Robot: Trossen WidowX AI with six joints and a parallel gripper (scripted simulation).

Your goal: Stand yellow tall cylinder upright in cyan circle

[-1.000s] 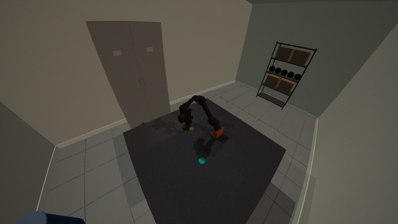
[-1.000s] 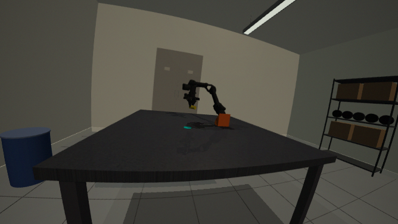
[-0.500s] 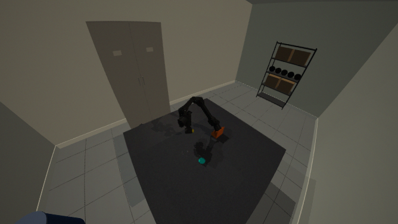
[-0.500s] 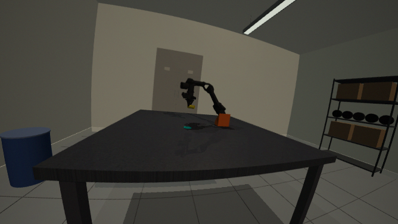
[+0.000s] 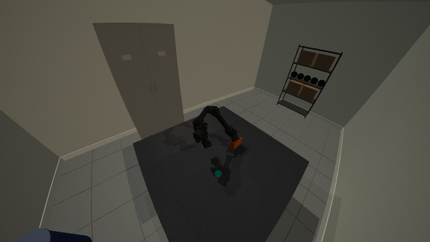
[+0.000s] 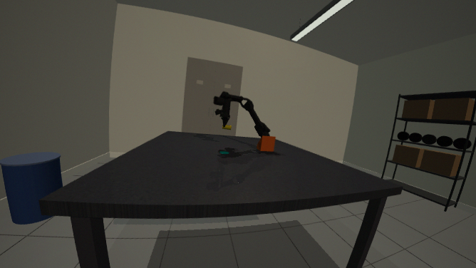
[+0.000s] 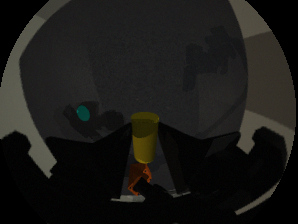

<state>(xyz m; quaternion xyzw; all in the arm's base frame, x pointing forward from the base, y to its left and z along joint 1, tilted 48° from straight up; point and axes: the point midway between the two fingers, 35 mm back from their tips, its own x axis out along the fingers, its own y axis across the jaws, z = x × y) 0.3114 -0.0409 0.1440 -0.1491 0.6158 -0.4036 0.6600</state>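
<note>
My gripper tip is 20 mm past the yellow cylinder and 10 mm to the right of it. Round my gripper tip: cyan circle: 220 mm to the left, 140 mm below, 40 mm ahead.
</note>
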